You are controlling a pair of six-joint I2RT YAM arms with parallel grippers.
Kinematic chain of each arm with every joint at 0, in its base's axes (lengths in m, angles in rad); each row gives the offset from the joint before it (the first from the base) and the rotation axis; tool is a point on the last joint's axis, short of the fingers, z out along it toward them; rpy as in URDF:
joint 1: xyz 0 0 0.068 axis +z
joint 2: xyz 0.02 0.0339 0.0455 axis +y
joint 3: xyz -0.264 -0.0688 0 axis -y
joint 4: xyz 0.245 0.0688 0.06 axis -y
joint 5: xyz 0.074 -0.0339 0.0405 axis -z
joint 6: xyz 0.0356 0 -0.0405 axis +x
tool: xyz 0 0 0 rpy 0 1.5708 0
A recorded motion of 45 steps. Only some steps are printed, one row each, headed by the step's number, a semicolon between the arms.
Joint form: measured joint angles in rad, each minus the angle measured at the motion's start. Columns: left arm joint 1, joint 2, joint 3, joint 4, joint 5, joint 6; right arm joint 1, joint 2, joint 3, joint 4, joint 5, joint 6.
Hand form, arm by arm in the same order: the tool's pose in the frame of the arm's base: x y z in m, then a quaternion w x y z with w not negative. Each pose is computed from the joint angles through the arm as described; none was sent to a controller.
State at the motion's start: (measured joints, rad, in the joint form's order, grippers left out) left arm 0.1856 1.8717 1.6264 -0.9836 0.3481 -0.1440; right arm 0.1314 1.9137 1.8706 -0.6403 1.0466 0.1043
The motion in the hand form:
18: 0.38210 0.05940 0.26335 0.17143 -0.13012 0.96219 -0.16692; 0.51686 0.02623 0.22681 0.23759 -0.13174 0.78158 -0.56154
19: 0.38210 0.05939 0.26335 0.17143 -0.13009 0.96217 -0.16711; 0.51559 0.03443 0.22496 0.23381 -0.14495 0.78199 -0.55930
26: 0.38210 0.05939 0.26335 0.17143 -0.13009 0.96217 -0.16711; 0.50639 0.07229 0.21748 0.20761 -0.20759 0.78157 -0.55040
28: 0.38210 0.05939 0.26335 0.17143 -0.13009 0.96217 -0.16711; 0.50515 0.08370 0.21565 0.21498 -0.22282 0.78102 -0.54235
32: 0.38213 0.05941 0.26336 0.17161 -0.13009 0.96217 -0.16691; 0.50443 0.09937 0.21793 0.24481 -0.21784 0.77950 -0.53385
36: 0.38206 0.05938 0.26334 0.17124 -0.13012 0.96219 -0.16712; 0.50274 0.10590 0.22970 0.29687 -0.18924 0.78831 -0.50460
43: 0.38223 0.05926 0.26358 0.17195 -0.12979 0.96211 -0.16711; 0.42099 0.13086 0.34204 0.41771 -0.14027 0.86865 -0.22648
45: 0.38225 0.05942 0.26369 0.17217 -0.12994 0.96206 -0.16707; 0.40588 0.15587 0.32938 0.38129 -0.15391 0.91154 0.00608
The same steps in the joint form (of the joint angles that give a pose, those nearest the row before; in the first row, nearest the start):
18: 0.0000 -0.0004 0.0004 0.0000 -0.0004 0.0000; -0.0210 0.3532 -0.0111 0.5062 0.0034 -0.9609
19: 0.0000 -0.0004 0.0004 0.0000 0.0000 0.0000; -0.0049 0.3540 -0.0111 0.4875 0.0027 -0.9636
26: 0.0000 -0.0004 0.0004 0.0000 0.0000 0.0000; 0.0709 0.3571 -0.0027 0.3700 0.0076 -0.9678
28: 0.0000 -0.0004 0.0004 0.0000 0.0000 0.0000; 0.0927 0.3597 -0.0027 0.3674 -0.0095 -0.9690
32: 0.0000 -0.0004 0.0004 0.0004 -0.0004 0.0000; 0.1225 0.3597 -0.0027 0.4009 -0.0179 -0.9453
36: 0.0000 -0.0004 0.0004 -0.0004 0.0000 0.0000; 0.1339 0.3372 -0.0027 0.4204 -0.0637 -0.8587
43: -0.0004 -0.0004 0.0011 0.0004 0.0000 0.0000; 0.2125 0.0183 0.0161 -0.0153 -0.4925 -0.3433
45: 0.0000 -0.0004 0.0015 0.0004 0.0000 0.0000; 0.2464 0.0068 -0.0065 -0.1011 -0.9098 -0.1167

